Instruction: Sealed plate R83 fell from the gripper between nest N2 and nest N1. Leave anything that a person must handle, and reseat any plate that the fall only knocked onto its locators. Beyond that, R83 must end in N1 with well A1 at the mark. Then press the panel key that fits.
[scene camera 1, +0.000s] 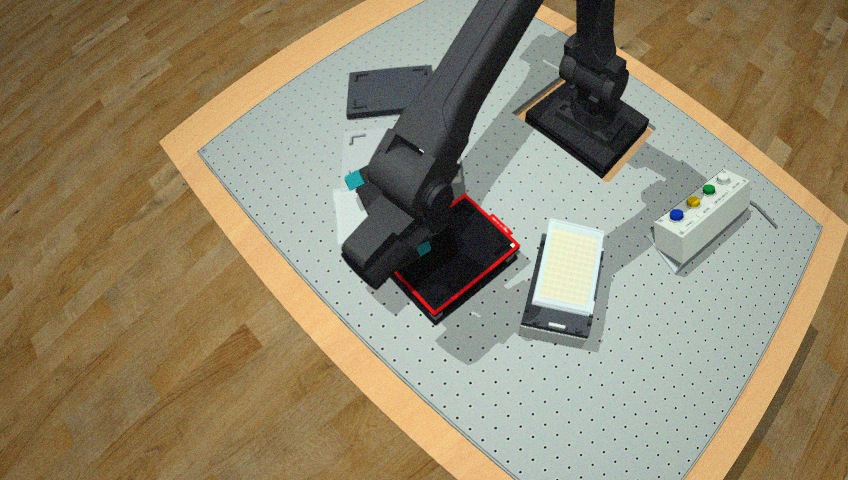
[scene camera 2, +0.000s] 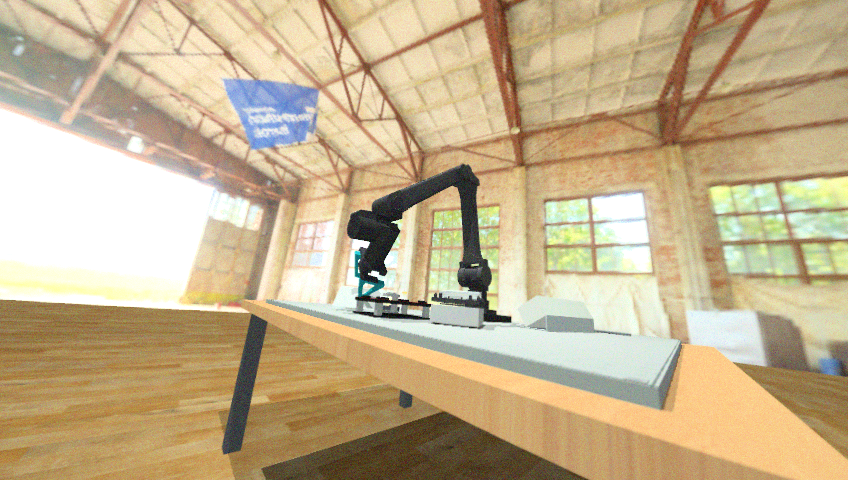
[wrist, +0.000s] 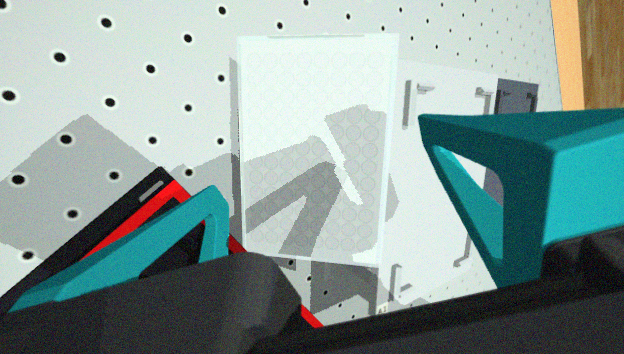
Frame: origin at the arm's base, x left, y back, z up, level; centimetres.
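Seen in the pictures: gripper, fingertip midpoint: (scene camera 2: 358, 287) (wrist: 314, 164); arm's base at its link origin: (scene camera 1: 591, 119).
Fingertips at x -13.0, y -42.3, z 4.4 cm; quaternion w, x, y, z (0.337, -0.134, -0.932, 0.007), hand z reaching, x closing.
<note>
Offsets run from my fingertips to a thing's top centre. "pt": to the spot under its first point.
A clear, pale sealed plate {dx -1.4, dy +1.6, dz +0.3 cm} (scene camera 1: 348, 217) (wrist: 310, 125) with round wells lies beside the white nest {dx -6.0, dy +10.2, dz +0.0 cm} (scene camera 1: 357, 151) (wrist: 430, 190) and overlaps its edge; its exact tilt is unclear. A small A1 label {pt dx +3.1, dy +11.7, dz -0.6 cm} (wrist: 383, 309) shows below the plate's near end in the wrist view. A dark nest {dx -20.7, dy +24.2, dz -4.3 cm} (scene camera 1: 380, 95) (wrist: 520, 87) with corner locators is beyond the white one. My gripper (scene camera 1: 388, 214) (scene camera 2: 364, 286) (wrist: 314, 164) is open with teal fingers on either side of the plate in the wrist view, holding nothing. The nest names and the plate's name are unreadable. The panel {dx +40.9, dy +37.8, dz +1.8 cm} (scene camera 1: 702, 223) (scene camera 2: 568, 324) has blue, yellow, green and white keys.
A black tray with a red rim {dx +11.4, dy +3.7, dz -2.0 cm} (scene camera 1: 476, 278) (wrist: 125, 226) stands beside the gripper, partly under the arm. A plate with yellowish wells {dx +26.9, dy +11.5, dz +1.6 cm} (scene camera 1: 568, 267) sits on a black-topped grey block {pt dx +30.7, dy +3.1, dz -2.7 cm} (scene camera 1: 553, 333). The arm's base (scene camera 1: 586, 130) is at the back.
</note>
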